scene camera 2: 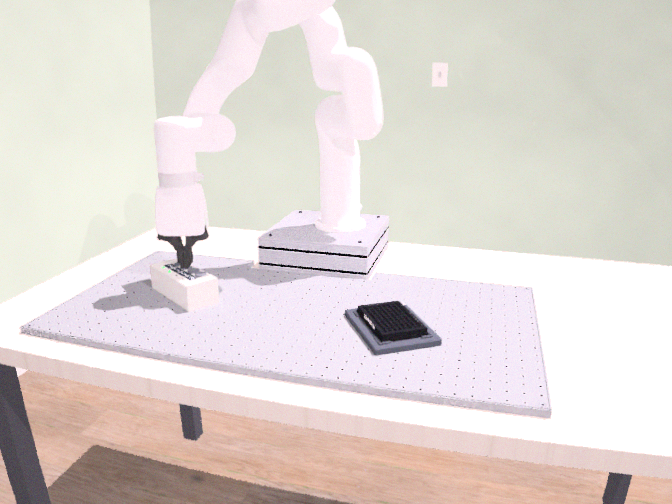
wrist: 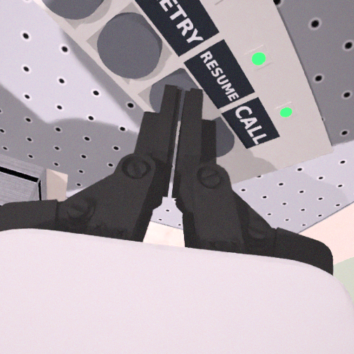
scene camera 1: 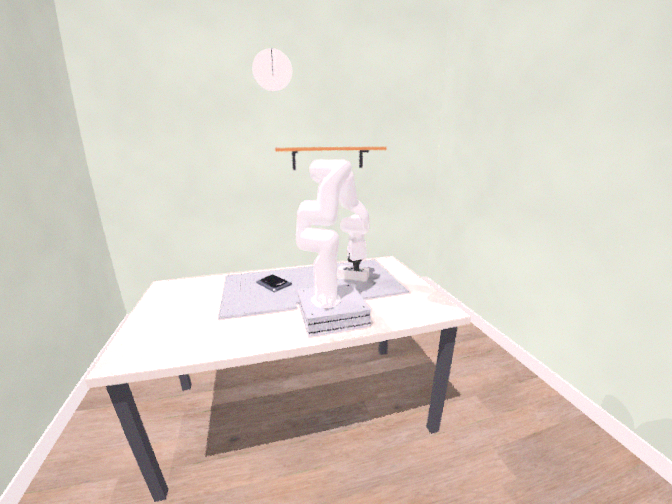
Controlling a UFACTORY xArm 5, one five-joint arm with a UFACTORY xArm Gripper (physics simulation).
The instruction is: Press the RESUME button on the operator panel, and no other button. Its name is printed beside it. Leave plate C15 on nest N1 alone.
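Observation:
The pale operator panel (scene camera 1: 353, 275) (scene camera 2: 201, 294) (wrist: 305, 132) stands on the pegboard. In the wrist view the RESUME label (wrist: 219, 75) is readable, and the grey round RESUME button (wrist: 173, 78) beside it is partly hidden by the fingertips. My gripper (scene camera 1: 355, 268) (scene camera 2: 185, 265) (wrist: 179, 112) is shut and empty, its tips over that button; contact cannot be told. The CALL button (wrist: 225, 139) is partly hidden behind the right finger. Green lamps (wrist: 258, 59) (wrist: 286, 112) are lit by the RESUME and CALL labels. A black plate (scene camera 1: 275, 280) (scene camera 2: 393, 320) sits on a blue-grey nest (scene camera 2: 404, 345); its name is unreadable.
The button beside the RETRY label (wrist: 129, 45) lies next to the RESUME button. The pegboard (scene camera 1: 238, 303) (scene camera 2: 303, 347) carries the panel and nest. The robot's base block (scene camera 1: 337, 320) (scene camera 2: 314, 260) stands at the pegboard's edge on the white table (scene camera 1: 162, 336) (scene camera 2: 597, 347).

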